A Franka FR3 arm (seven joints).
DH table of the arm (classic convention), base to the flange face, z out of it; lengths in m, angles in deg. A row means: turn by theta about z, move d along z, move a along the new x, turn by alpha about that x. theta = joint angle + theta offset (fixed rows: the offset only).
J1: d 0.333  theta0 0  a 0  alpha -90
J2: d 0  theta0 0  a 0  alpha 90
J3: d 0.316  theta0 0  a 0.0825  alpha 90
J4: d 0  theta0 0  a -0.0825  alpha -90
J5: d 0.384  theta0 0  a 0  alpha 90
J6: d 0  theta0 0  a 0.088  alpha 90
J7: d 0.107  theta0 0  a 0  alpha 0
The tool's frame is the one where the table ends.
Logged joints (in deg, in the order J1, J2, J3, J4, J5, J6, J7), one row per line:
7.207 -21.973 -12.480 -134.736 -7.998 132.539 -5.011
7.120 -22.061 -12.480 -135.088 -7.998 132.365 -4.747
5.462 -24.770 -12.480 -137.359 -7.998 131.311 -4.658
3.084 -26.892 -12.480 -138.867 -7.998 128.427 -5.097
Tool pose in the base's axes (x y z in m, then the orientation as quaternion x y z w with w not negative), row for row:
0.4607 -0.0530 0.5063 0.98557 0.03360 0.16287 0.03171
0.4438 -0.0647 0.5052 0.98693 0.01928 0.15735 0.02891
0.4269 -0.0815 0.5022 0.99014 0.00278 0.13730 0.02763
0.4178 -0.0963 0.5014 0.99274 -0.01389 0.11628 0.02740
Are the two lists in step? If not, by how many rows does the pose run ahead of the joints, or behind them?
The pose runs 1 row ahead of the joints: the pose in row i belongs to the joints in row i + 1.
